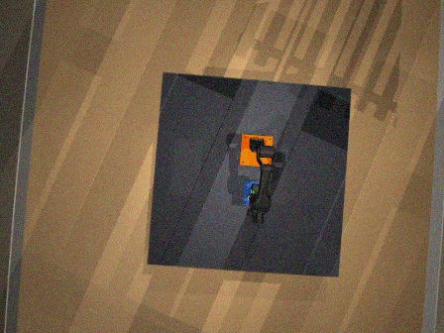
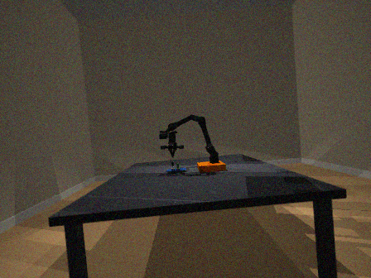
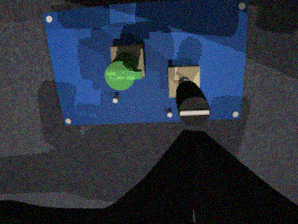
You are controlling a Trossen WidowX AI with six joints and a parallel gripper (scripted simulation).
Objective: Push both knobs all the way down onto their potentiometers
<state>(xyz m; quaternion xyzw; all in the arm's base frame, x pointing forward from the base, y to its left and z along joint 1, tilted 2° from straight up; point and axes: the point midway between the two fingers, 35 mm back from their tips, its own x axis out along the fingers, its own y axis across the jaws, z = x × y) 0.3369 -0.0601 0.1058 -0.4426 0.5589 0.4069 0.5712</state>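
Right now my gripper tip is 70 mm above the green knob, 30 mm past it and 20 mm to the right of it.
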